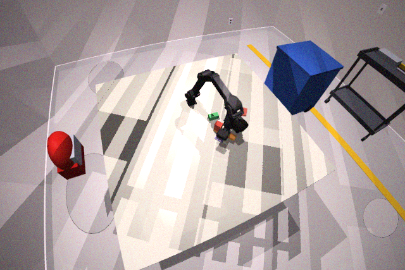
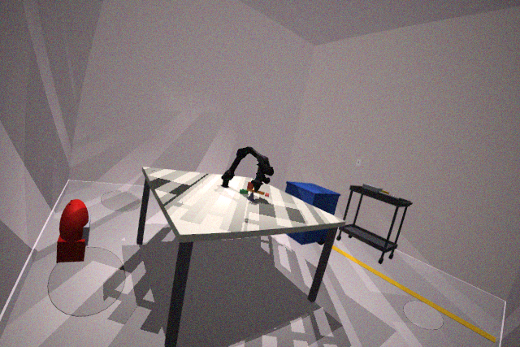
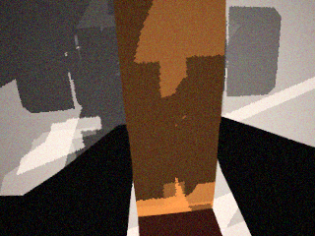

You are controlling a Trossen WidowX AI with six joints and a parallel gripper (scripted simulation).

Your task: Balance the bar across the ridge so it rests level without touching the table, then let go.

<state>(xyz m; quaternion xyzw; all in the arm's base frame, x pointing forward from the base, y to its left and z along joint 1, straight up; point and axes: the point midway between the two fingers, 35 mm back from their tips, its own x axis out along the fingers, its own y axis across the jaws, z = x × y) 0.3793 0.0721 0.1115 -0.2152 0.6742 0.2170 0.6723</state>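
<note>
Now: gripper tip 3 cm past the orange bar, 2 cm to the left of it and 2 cm below it. The rest, counted from my gripper tip: red block (15 cm behind, 24 cm to the left, 7 cm below); then green block (19 cm behind, 1 cm to the left, 6 cm below).
</note>
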